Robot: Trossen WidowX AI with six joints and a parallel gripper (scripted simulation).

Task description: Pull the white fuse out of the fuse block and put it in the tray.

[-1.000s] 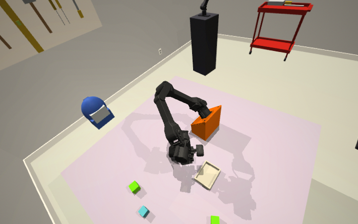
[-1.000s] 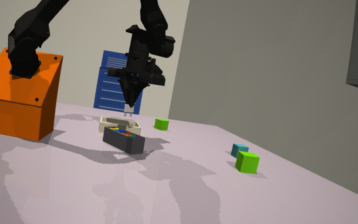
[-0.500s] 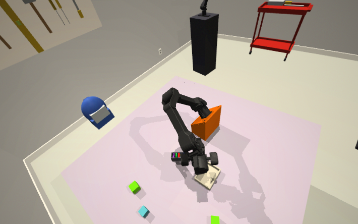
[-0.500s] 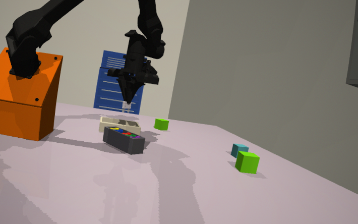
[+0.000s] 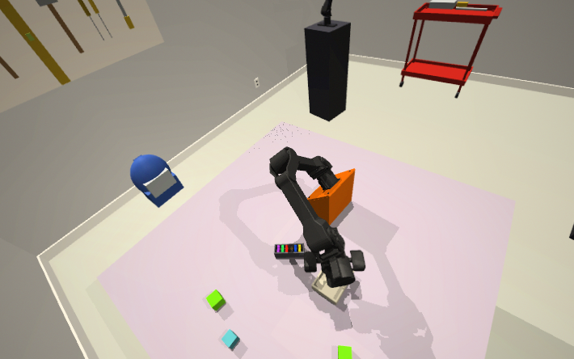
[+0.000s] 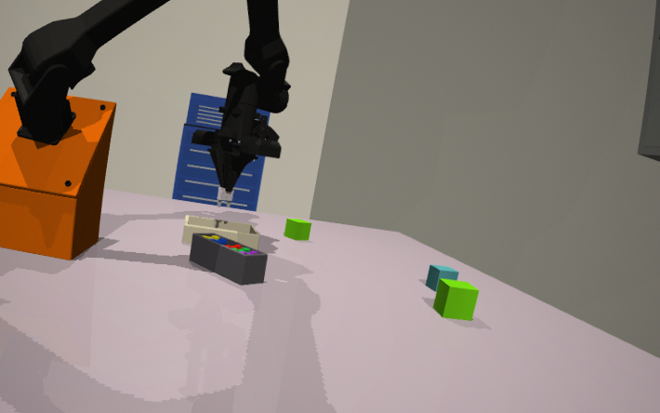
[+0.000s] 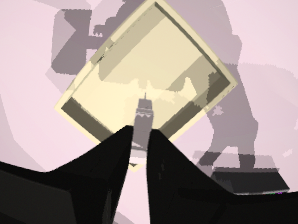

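Now: gripper tip 9 cm above the cream tray. Also, from my gripper tip: blue fuse: 2 cm ahead, 18 cm to the right, 7 cm below; yellow fuse: 17 cm to the right, 7 cm below; white fuse: 1 cm below.
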